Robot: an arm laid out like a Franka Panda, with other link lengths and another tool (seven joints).
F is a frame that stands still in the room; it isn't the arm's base.
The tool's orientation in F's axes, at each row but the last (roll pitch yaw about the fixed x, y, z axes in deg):
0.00, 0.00, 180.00
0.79, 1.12, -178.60
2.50, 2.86, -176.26
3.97, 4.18, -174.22
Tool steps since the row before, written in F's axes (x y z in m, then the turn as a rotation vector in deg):
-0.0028, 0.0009, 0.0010, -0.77, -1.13, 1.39
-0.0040, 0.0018, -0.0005, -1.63, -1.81, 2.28
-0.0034, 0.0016, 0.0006, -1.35, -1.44, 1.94
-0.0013, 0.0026, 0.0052, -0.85, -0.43, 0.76
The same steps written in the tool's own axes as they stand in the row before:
0.0028, -0.0009, 0.0010, 0.77, 1.13, 1.39
0.0040, -0.0019, -0.0004, 1.63, 1.80, 2.29
0.0033, -0.0018, 0.0008, 1.34, 1.44, 1.95
0.0006, -0.0023, 0.0054, 0.83, 0.40, 0.80

